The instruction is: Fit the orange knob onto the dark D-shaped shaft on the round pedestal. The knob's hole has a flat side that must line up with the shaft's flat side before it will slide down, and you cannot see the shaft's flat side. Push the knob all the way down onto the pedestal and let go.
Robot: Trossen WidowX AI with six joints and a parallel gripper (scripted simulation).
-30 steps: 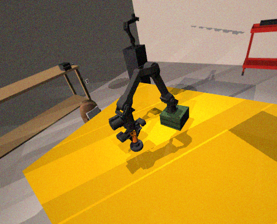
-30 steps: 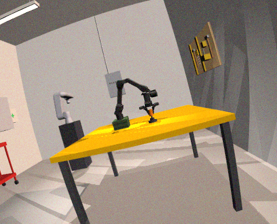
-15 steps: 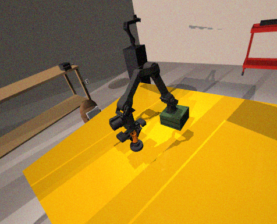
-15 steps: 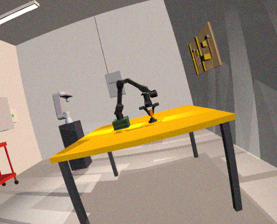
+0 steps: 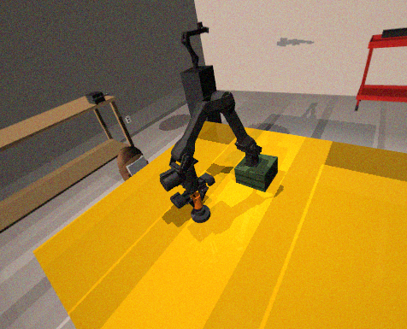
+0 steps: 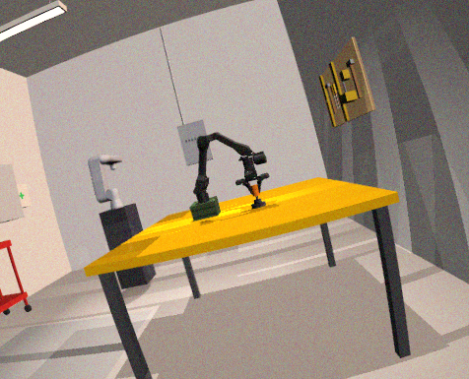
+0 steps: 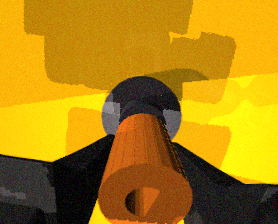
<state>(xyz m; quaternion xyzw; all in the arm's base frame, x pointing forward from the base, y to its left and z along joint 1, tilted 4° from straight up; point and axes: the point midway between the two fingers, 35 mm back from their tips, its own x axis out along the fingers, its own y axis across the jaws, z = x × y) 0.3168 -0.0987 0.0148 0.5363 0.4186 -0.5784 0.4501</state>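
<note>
Right now my gripper tip is 4 cm above the pedestal. Round my gripper tip: orange knob 2 cm above.
</note>
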